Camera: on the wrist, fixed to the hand. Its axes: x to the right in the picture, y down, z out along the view.
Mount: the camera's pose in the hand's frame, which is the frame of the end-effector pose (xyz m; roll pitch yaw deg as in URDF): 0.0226 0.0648 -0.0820 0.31 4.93 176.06
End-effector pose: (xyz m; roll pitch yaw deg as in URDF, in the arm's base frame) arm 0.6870 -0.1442 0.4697 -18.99 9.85 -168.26
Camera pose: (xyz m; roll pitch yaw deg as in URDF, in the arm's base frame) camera 0.6888 -0.1792 0.3687 19.72 -3.90 9.63
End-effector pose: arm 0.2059 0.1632 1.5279 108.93 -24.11 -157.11
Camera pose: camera 0.2420 0.1171 1.6174 -109.76 18.75 19.31
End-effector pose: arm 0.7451 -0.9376 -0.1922 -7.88 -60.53 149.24
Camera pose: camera 0.6411 -0.9373 -0.2169 1.35 65.76 -38.60
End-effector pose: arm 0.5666 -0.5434 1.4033 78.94 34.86 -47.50
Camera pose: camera 0.6661 -0.5145 1.4297 -74.28 -37.57 125.44
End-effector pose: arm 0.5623 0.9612 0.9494 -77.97 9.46 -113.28
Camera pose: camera 0.4975 0.9792 0.8663 77.96 -4.57 70.73
